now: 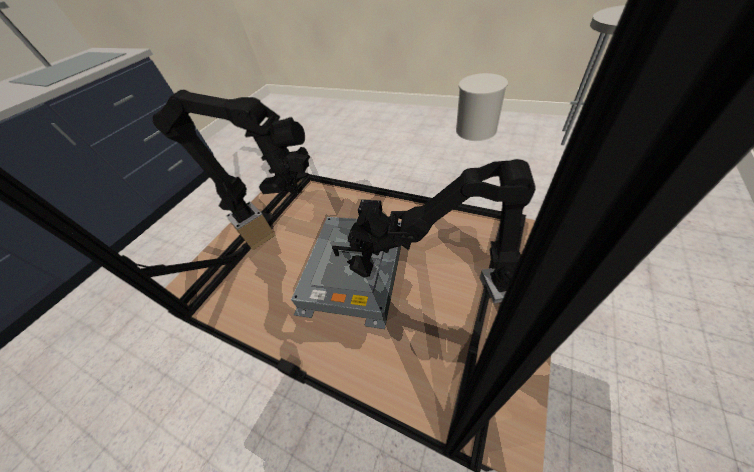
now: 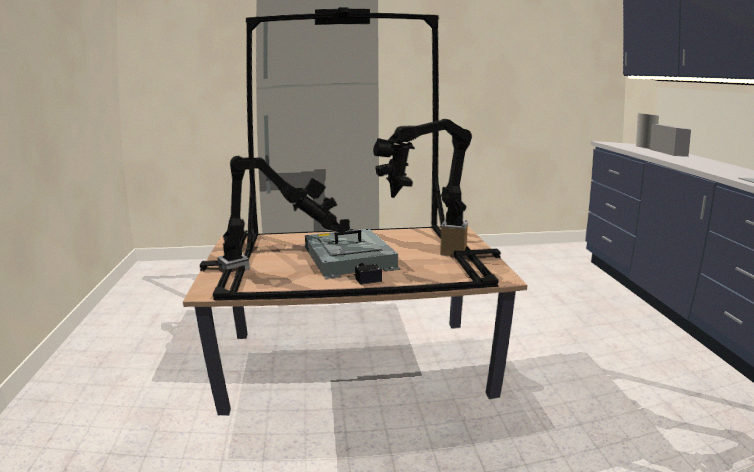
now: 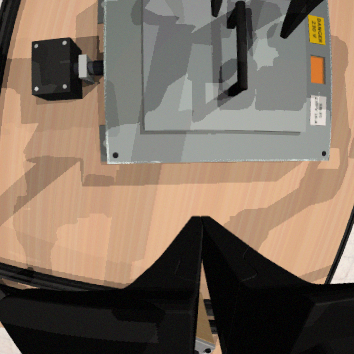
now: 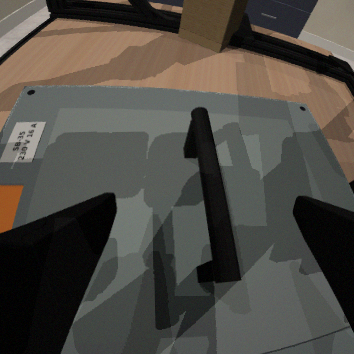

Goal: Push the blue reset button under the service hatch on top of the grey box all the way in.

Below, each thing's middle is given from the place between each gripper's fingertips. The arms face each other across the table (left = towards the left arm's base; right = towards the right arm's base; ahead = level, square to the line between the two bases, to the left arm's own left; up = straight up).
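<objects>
My right gripper: 3 cm above the service hatch (image 1: 333,271), 1 cm short of it, 2 cm to the right of it.
Left hand: 17 cm above the service hatch, 6 cm past it, 17 cm to the left of it.
</objects>
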